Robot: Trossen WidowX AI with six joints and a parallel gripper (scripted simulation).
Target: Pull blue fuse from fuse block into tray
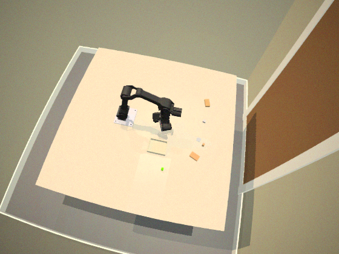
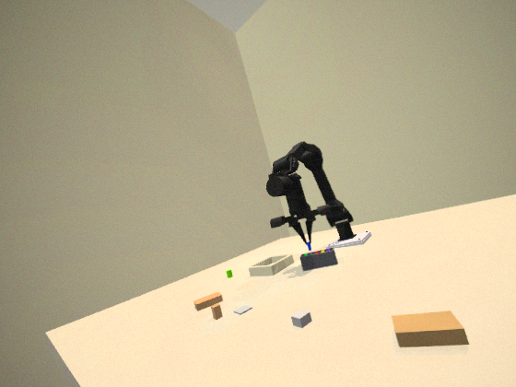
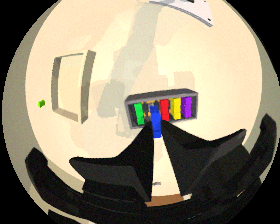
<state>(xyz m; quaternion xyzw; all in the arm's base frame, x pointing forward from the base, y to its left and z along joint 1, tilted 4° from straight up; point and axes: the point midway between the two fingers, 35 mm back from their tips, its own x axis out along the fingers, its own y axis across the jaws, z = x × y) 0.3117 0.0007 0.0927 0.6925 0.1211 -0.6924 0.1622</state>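
My gripper tip is now 10 mm past the pale tray, 170 mm to the left of it and 70 mm above it. The rest, counted from my gripper tip: green cube 60 mm ahead, 320 mm to the right, 60 mm below; then grey cube 290 mm ahead, 120 mm to the left, 60 mm below; then blue fuse 10 mm below.
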